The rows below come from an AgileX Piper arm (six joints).
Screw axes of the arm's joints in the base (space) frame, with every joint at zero. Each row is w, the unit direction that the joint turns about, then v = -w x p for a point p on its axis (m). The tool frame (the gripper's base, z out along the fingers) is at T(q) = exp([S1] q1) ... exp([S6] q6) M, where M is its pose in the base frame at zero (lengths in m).
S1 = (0, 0, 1, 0, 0, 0)
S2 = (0, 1, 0, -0.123, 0, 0)
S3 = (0, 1, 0, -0.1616, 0, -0.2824)
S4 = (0.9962, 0, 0.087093, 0, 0.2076, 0)
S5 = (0, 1, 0, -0.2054, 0, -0.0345)
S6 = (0.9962, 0, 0.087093, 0, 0.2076, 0)
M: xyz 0.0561 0 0.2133 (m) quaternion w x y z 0.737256 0 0.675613 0
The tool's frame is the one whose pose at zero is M.
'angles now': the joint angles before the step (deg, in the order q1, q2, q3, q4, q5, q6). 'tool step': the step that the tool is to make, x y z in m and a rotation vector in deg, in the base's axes. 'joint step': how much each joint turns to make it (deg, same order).
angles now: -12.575, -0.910, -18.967, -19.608, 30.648, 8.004
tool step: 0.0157, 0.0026, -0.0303, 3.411, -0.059, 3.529
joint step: 0.018, 0.002, 7.238, 4.412, -6.866, -0.019
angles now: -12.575, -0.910, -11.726, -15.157, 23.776, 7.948
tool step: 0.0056, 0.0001, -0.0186, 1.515, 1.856, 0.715
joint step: -0.003, -0.006, 3.670, 1.237, -1.573, -0.008
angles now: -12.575, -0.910, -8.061, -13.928, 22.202, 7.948
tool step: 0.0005, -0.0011, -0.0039, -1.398, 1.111, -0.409
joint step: -0.034, -0.012, 0.701, -1.559, 0.084, -0.098
